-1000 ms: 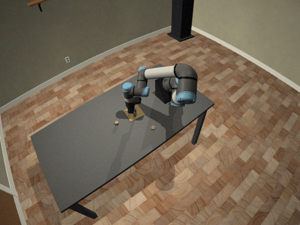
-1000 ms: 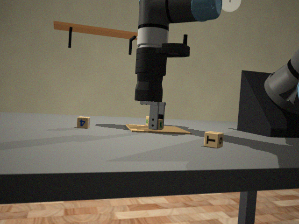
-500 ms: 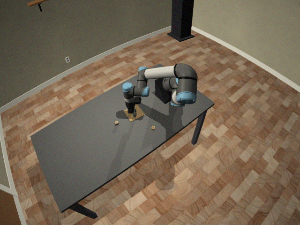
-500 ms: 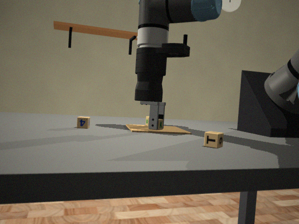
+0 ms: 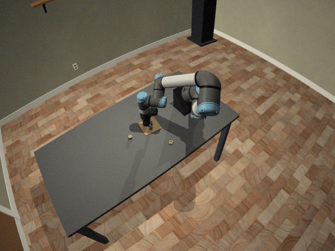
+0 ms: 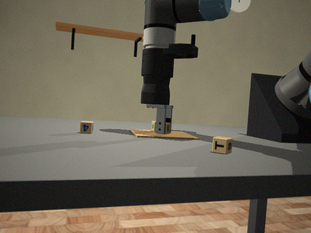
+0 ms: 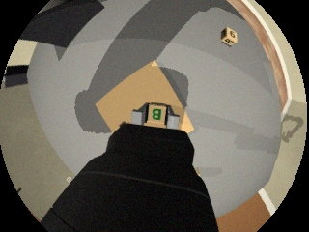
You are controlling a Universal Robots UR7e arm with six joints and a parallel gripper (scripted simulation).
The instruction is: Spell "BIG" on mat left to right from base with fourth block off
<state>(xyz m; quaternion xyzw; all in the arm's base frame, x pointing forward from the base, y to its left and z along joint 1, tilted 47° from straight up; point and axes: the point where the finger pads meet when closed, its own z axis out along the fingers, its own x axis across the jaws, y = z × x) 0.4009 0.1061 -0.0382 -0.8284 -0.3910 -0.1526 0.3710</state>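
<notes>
Right now my hand is 30 mm to the left of the tan mat, 20 mm above it and 10 mm past it. Round my hand: T block: 200 mm to the left, 50 mm behind, 10 mm below.
</notes>
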